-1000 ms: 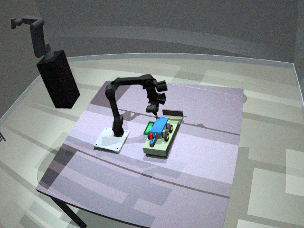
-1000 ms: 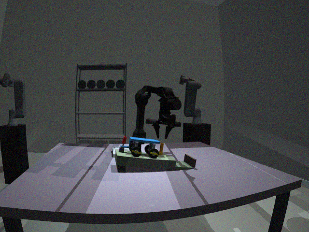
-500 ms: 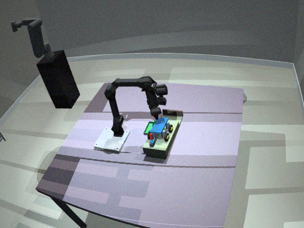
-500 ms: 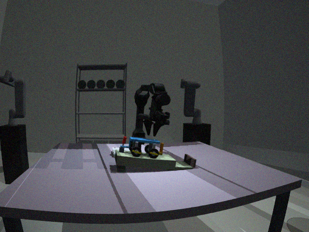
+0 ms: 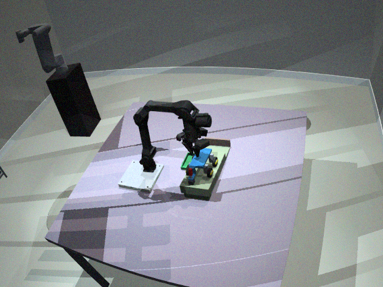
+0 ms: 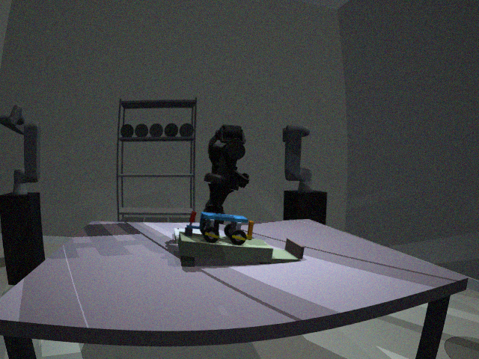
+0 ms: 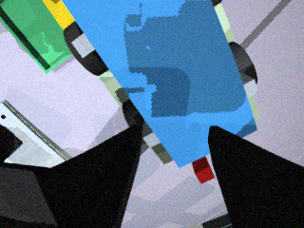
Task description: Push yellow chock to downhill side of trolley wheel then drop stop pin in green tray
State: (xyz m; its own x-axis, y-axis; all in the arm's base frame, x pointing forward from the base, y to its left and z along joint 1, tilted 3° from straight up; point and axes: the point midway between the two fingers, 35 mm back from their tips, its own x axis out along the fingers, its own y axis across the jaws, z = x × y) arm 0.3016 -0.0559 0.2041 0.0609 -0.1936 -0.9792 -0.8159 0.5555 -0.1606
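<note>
My gripper tip is 10 mm past the stop pin, 90 mm to the left of it and 50 mm above it. Round my gripper tip: yellow chock 30 mm behind, 110 mm to the left, 100 mm below; then blue trolley 20 mm ahead, 10 mm to the left, 70 mm below; then ramp 20 mm ahead, 20 mm to the left, 140 mm below.
</note>
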